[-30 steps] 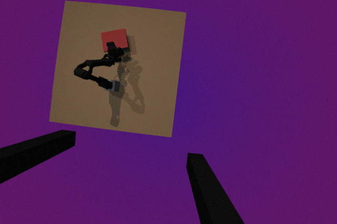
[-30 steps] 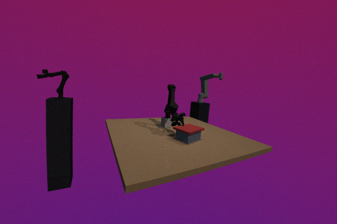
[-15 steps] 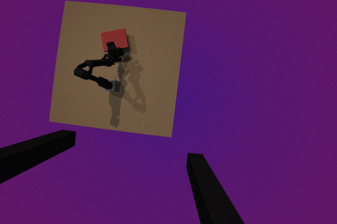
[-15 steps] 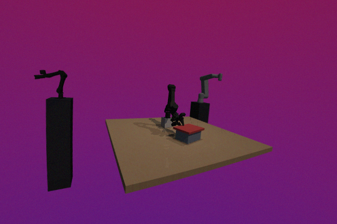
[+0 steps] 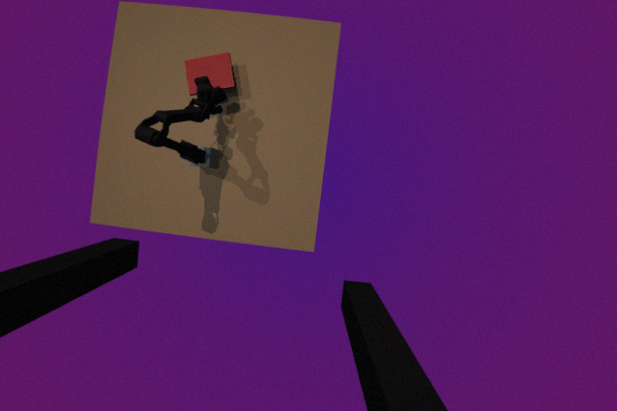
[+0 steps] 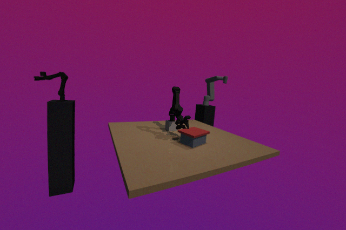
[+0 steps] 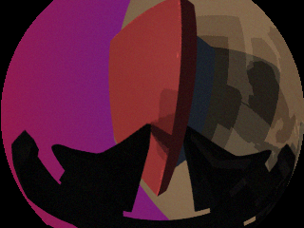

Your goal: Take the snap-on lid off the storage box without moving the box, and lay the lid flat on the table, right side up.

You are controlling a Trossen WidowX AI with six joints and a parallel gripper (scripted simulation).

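The red lid is 7 cm ahead of my gripper tip and 2 cm to the left of it. The rest, counted from my gripper tip: blue-grey storage box 7 cm ahead, 5 cm below, 2 cm to the left.
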